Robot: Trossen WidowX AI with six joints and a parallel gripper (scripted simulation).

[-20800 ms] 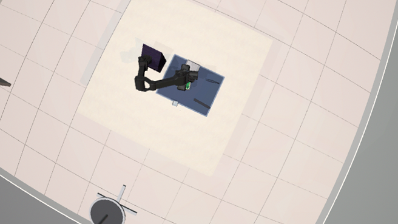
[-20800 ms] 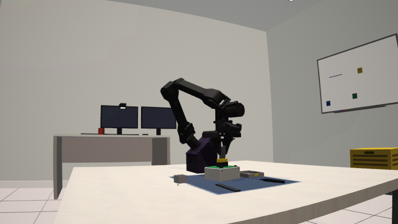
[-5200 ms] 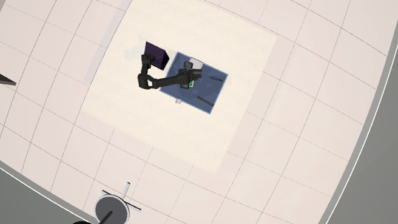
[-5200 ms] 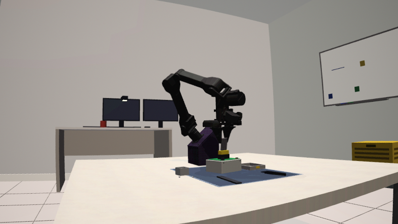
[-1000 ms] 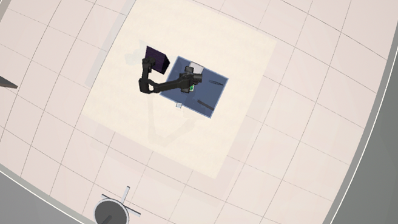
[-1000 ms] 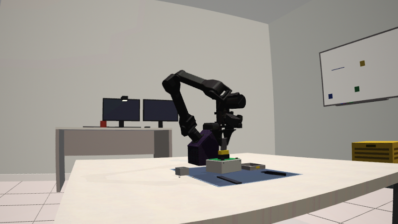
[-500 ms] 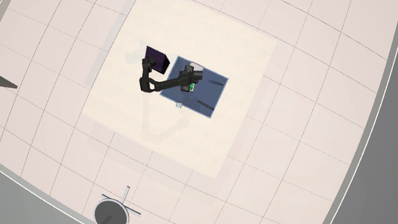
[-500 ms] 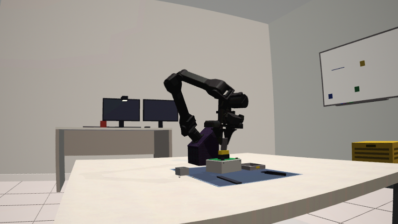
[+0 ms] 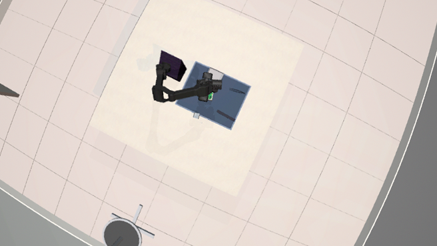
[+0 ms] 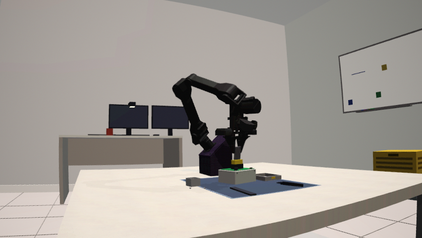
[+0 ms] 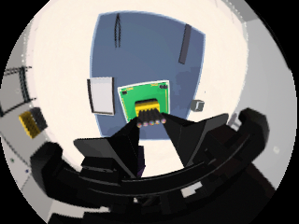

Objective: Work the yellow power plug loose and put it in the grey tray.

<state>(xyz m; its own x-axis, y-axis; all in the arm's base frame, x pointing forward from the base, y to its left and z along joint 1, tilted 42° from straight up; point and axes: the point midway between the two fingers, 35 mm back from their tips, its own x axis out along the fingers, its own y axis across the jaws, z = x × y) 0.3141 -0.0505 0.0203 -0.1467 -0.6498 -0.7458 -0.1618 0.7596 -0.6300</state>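
The yellow power plug lies 3 cm below my gripper tip. From my gripper tip the other things lie so: grey tray 14 cm to the left, 12 cm below, 1 cm ahead; then blue mat 12 cm below, 5 cm ahead.
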